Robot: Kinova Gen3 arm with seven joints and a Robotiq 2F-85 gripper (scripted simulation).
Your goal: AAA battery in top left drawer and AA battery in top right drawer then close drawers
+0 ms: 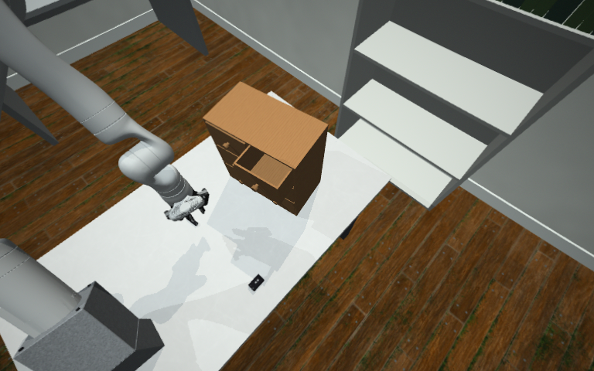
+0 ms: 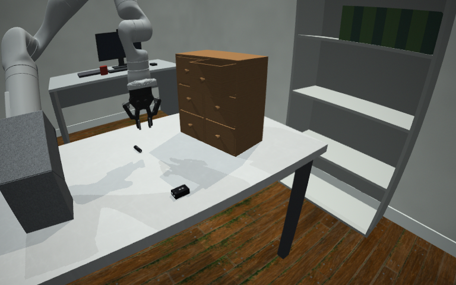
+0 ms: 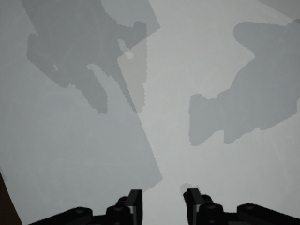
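Now: the black AA battery 20 mm behind my hand, 50 mm to the left of it and 120 mm below it. Round my hand: blue AAA battery: 260 mm ahead, 10 mm to the right, 110 mm above; black box: 40 mm behind, 270 mm to the right, 110 mm below.
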